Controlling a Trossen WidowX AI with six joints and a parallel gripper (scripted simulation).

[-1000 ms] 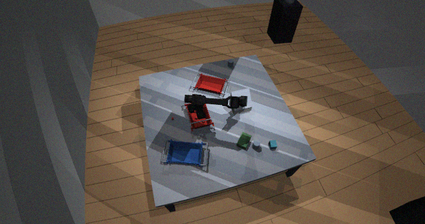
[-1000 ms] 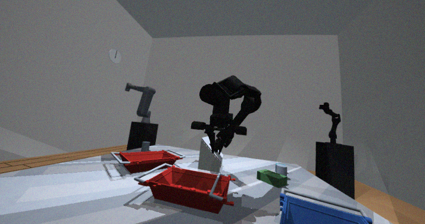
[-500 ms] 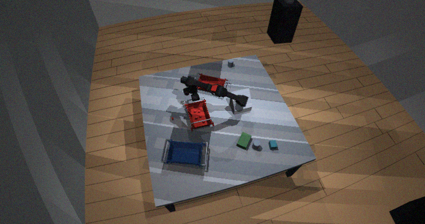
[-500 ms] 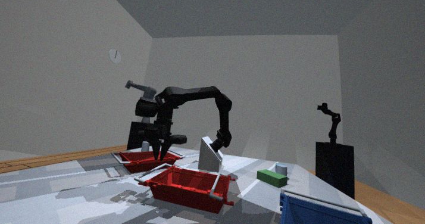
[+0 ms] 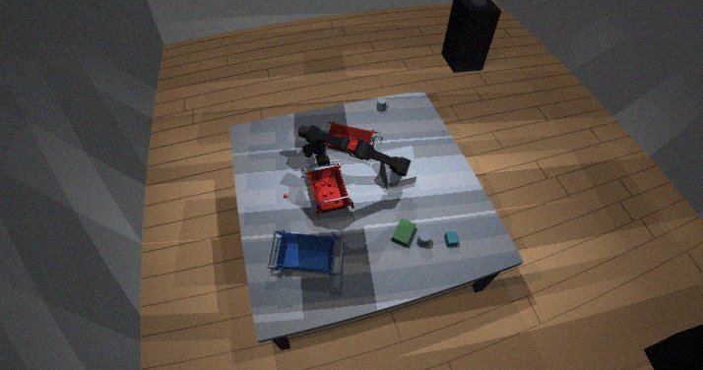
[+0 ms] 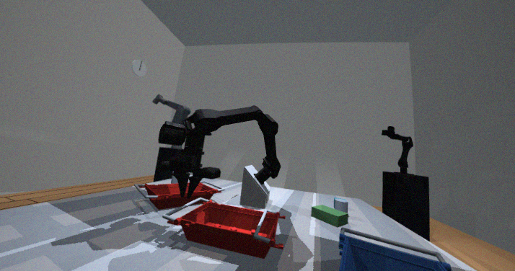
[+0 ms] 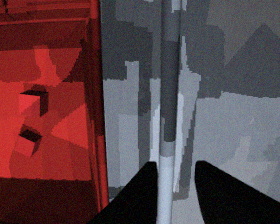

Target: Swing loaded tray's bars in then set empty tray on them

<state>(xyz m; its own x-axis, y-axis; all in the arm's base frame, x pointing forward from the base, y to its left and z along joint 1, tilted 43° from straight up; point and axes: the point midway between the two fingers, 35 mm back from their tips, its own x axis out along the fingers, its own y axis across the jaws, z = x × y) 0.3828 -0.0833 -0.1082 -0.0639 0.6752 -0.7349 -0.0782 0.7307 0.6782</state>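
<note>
Right now my gripper tip is 19 cm past the red tray, 16 cm to the left of it and 4 cm above it. From my gripper tip the other things lie so: teal cube (55 cm to the left, 55 cm behind, 6 cm below); then green block (47 cm to the left, 33 cm behind, 7 cm below); then red bit (21 cm ahead, 13 cm to the left, 8 cm below).
</note>
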